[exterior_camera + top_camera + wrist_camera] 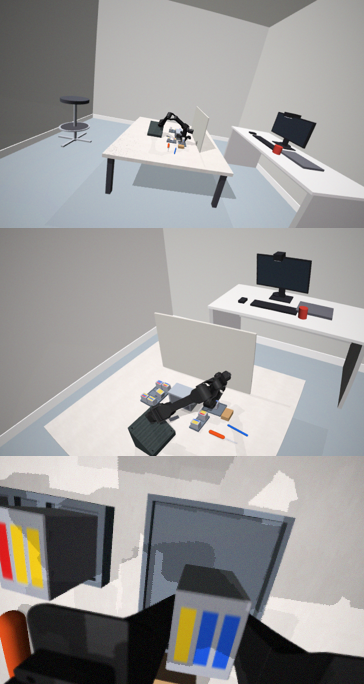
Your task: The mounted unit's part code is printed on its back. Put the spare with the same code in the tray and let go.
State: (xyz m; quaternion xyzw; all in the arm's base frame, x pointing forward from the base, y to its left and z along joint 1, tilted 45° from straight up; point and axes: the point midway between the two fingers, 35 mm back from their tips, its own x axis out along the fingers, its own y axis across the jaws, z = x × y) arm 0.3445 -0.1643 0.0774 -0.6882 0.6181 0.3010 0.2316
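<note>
Now: gripper tip 2 cm below the grey spare block. Round my gripper tip: tan block 2 cm behind, 10 cm to the right, 1 cm below; then grey mounted unit 6 cm behind, 20 cm to the left, 3 cm above; then tray 2 cm below.
</note>
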